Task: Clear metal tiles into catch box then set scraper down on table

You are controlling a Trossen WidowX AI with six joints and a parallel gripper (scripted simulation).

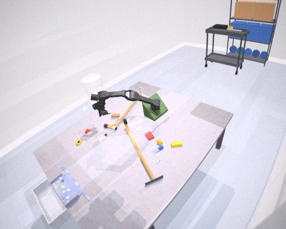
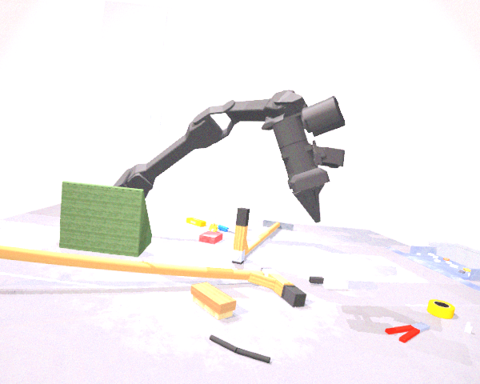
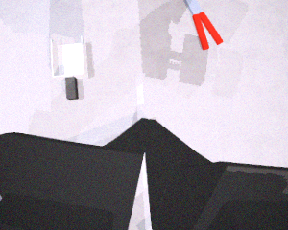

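The long scraper lies 47 cm to the left of my gripper tip, 10 cm below it and 5 cm ahead of it. From my gripper tip the other things lie so: black strip: 17 cm behind, 16 cm to the right, 16 cm below; wooden block: 19 cm behind, 15 cm below, 3 cm to the right; red clip: 16 cm below, 14 cm ahead, 13 cm to the right.
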